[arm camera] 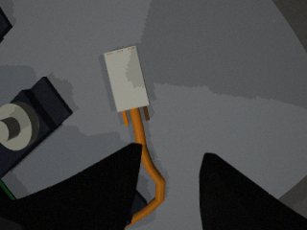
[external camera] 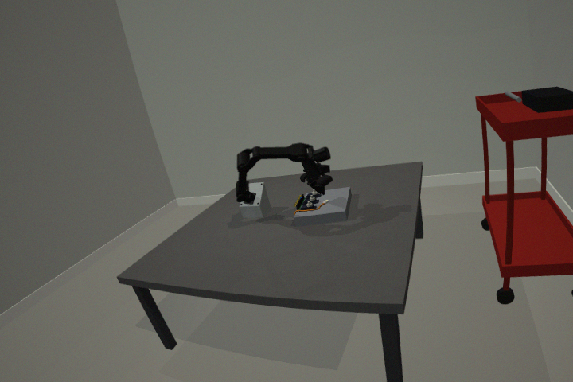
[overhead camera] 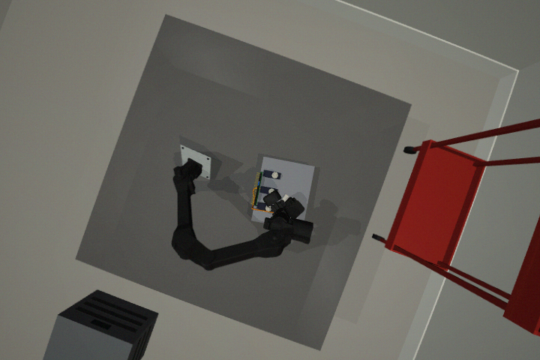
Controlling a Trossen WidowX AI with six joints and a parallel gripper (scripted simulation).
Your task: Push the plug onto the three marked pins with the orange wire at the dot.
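Right now the grey printed holder is 8 cm below my gripper tip, 6 cm to the left of it and 1 cm ahead of it. Also, from my gripper tip: blue band (15 cm behind, 4 cm to the left, 3 cm below).
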